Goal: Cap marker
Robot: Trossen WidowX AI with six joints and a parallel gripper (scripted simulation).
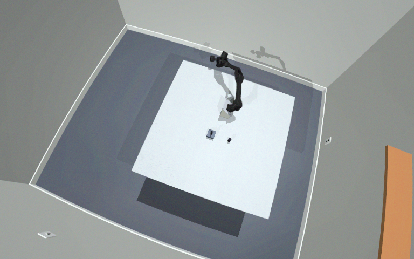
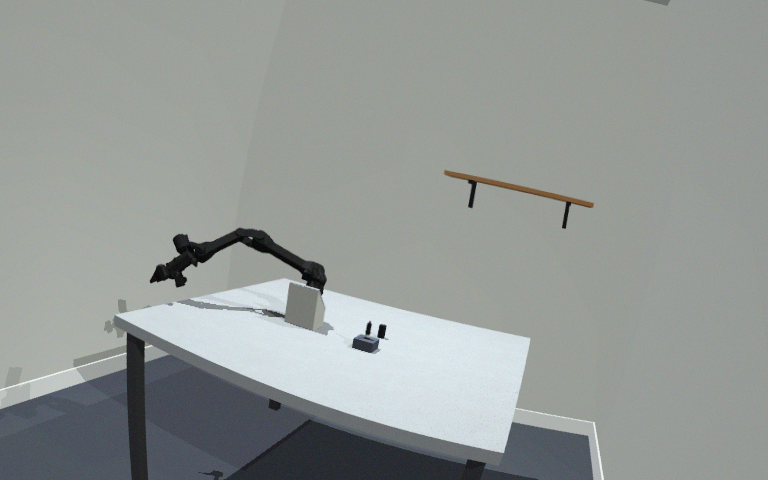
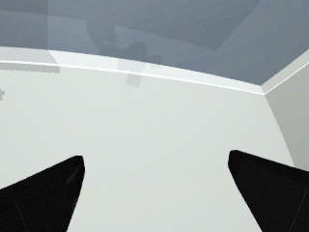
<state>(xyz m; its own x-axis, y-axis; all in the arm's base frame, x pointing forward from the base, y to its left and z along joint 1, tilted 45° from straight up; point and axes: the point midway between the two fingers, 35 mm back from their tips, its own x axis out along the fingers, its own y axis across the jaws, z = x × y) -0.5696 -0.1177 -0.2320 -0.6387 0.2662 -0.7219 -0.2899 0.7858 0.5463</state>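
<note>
Now: the dark cap 88 cm ahead of my gripper tip, 34 cm to the left of it and 2 cm below it. From my gripper tip the other things lie so: holder block: 87 cm ahead, 16 cm to the left, 3 cm below.
</note>
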